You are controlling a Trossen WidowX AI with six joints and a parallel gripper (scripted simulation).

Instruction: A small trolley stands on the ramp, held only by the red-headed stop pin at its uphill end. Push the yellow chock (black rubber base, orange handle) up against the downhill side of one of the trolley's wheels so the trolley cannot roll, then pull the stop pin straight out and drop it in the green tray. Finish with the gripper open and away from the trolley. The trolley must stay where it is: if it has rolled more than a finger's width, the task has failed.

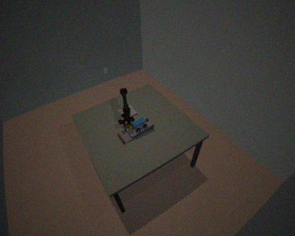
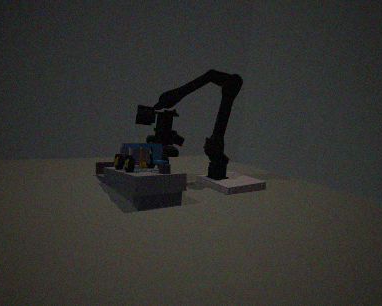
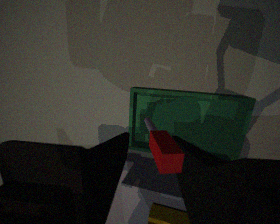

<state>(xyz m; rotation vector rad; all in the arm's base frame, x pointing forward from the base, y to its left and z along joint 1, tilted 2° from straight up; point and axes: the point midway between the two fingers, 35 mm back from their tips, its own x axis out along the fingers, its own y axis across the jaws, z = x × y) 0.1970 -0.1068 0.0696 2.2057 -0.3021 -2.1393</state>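
The green tray lies 6 cm below my gripper tip and 3 cm to the left of it. The rest, counted from my gripper tip: yellow chock 7 cm ahead, 3 cm to the left, 3 cm above; then grey ramp 12 cm to the left, 12 cm ahead; then red-headed stop pin 1 cm below.
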